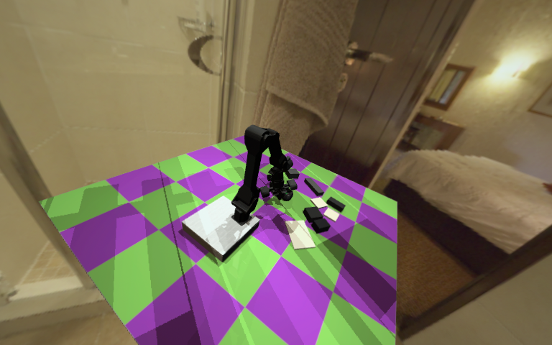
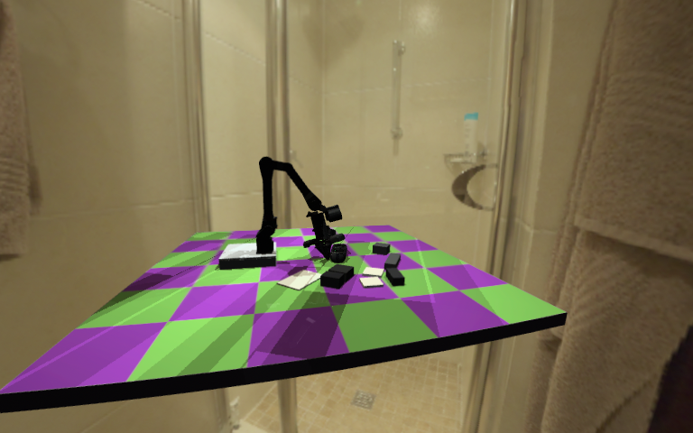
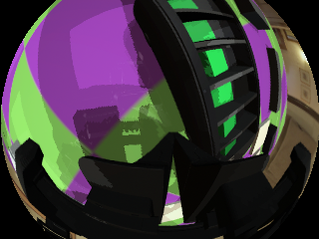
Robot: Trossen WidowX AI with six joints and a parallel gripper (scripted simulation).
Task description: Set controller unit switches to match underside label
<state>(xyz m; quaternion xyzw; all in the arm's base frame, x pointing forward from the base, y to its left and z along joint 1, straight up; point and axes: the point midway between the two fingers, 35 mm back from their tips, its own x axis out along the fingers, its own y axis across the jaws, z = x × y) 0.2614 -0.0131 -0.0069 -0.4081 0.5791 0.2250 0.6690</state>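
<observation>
Now: gripper tip 270 mm short of the small dark block, 90 mm to the right of it and 20 mm below it. From my gripper tip the other things lie so: white card: 110 mm behind, 200 mm to the right; then long dark bar: 270 mm ahead, 80 mm to the right, 10 mm above.
</observation>
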